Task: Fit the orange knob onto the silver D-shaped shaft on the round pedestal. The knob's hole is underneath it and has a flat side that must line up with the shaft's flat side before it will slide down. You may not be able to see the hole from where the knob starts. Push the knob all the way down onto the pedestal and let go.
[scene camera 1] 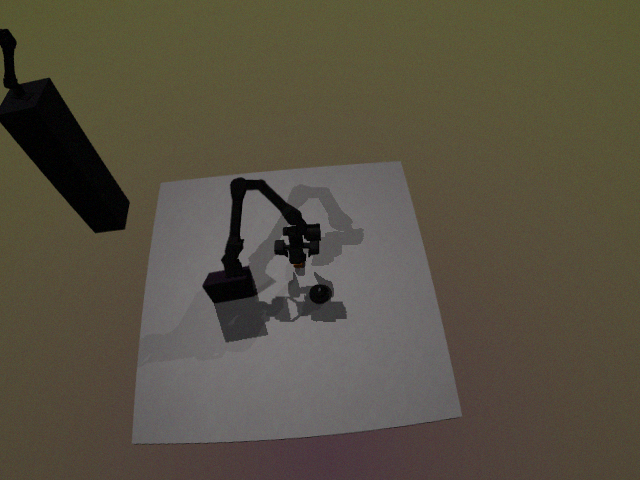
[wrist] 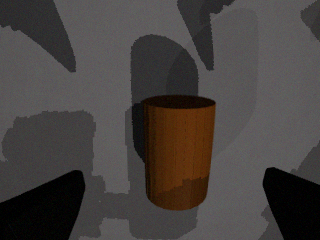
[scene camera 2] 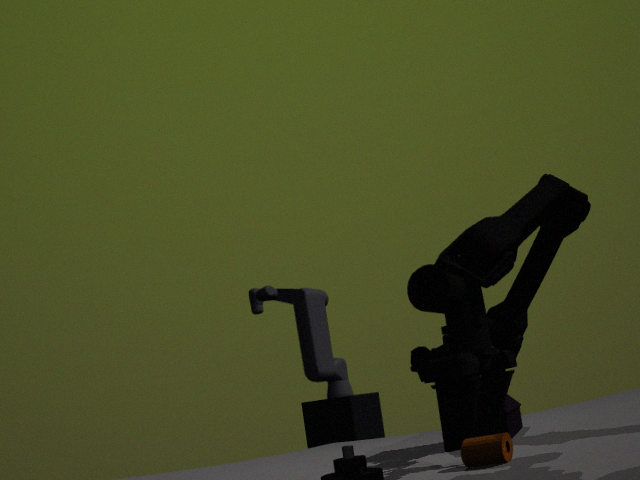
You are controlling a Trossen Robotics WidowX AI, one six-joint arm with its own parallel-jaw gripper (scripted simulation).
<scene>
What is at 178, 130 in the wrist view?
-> An orange knob.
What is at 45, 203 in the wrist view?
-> My gripper.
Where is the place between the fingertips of my gripper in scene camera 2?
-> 483, 427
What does my gripper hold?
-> Nothing.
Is my gripper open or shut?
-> Open.
</scene>
